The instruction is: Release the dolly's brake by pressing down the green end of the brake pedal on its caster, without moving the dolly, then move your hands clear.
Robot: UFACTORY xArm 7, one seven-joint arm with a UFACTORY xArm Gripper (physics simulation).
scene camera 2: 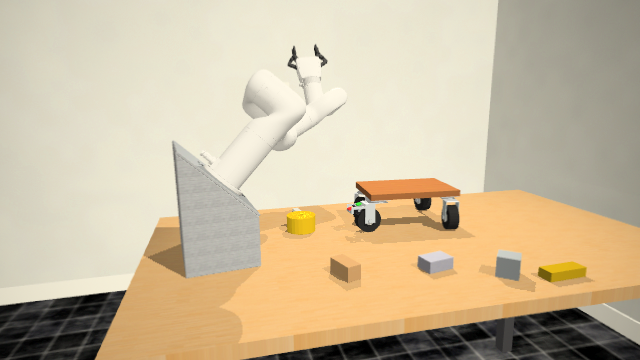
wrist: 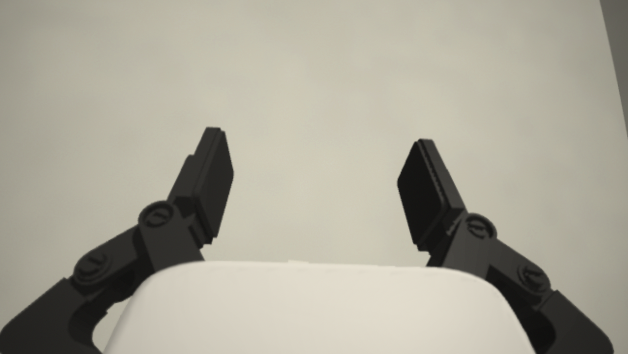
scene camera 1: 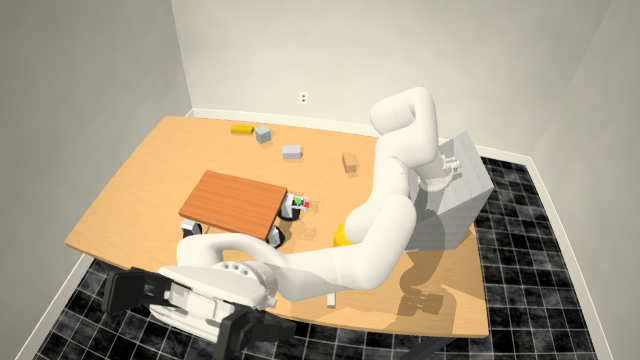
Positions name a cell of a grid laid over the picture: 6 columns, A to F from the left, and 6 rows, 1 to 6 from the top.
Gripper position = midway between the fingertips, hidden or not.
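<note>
You'd see my gripper (scene camera 1: B6), (scene camera 2: C1), (wrist: D3) here. There's a dolly (scene camera 1: C4), (scene camera 2: D4) as well, though in the wrist view the dolly is out of frame. Then there's a yellow bar (scene camera 2: F5), and that bar is out of frame in the wrist view too.
</note>
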